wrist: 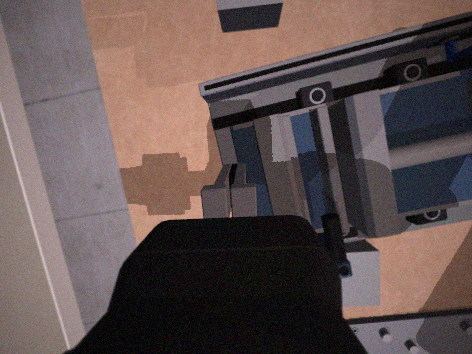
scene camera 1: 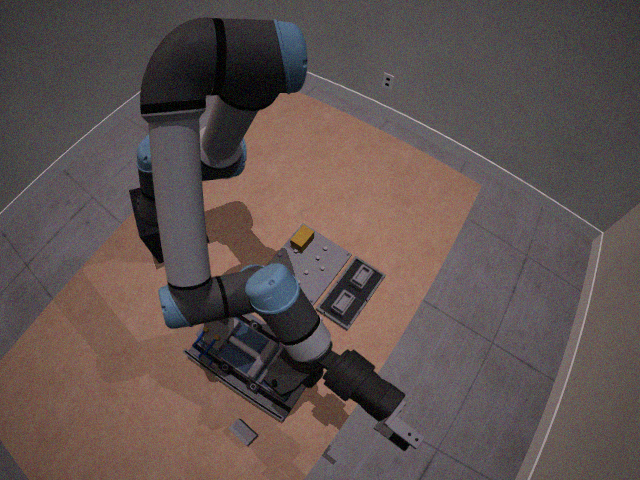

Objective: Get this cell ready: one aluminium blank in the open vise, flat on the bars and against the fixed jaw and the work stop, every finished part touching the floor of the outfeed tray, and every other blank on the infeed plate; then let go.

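Frame: origin at the arm's base, x left, y up, z ahead, level; metres.
Seen in the pictures: end effector, tool point: [wrist: 234, 183].
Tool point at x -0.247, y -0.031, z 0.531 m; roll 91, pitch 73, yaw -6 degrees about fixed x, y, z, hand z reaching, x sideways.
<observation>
Pixels of each thing's middle, then the offset from my tool point to it.
- vise, body centre: [wrist: 386, 148] [scene camera 1: 251, 355] dx +0.021, dy -0.056, dz -0.130 m
- grey aluminium blank, body centre: [scene camera 1: 243, 432] dx -0.158, dy -0.087, dz -0.065 m
- infeed plate, body centre: [scene camera 1: 307, 263] dx +0.325, dy -0.101, dz -0.125 m
- yellow block, body centre: [scene camera 1: 302, 238] dx +0.378, dy -0.080, dz -0.165 m
- black rod, body centre: [wrist: 333, 237] dx +0.064, dy -0.015, dz -0.055 m
My lower gripper [wrist: 230, 201] hangs over the open end of the vise [scene camera 1: 256, 364] [wrist: 371, 175]; its fingers are together with a thin gap and hold nothing visible. It is hidden behind the arm in the scene view. The arm and shadows partly cover the vise, and I cannot make out a blank between its jaws. One grey aluminium blank [scene camera 1: 242, 431] [wrist: 250, 16] lies beyond the vise's long side. Another [wrist: 363, 280] lies between vise and infeed plate [scene camera 1: 332, 261] [wrist: 369, 334]. Two pocketed finished parts [scene camera 1: 361, 275] [scene camera 1: 342, 302] lie in the black outfeed tray [scene camera 1: 360, 297].
A yellow block [scene camera 1: 302, 237] stands at the infeed plate's far corner, and small pins stand up from the plate. The second end of the V bracket [scene camera 1: 405, 429] sticks outward. A black rod [wrist: 334, 237] stands by the vise, and blue hoses [scene camera 1: 206, 347] are at its other end.
</observation>
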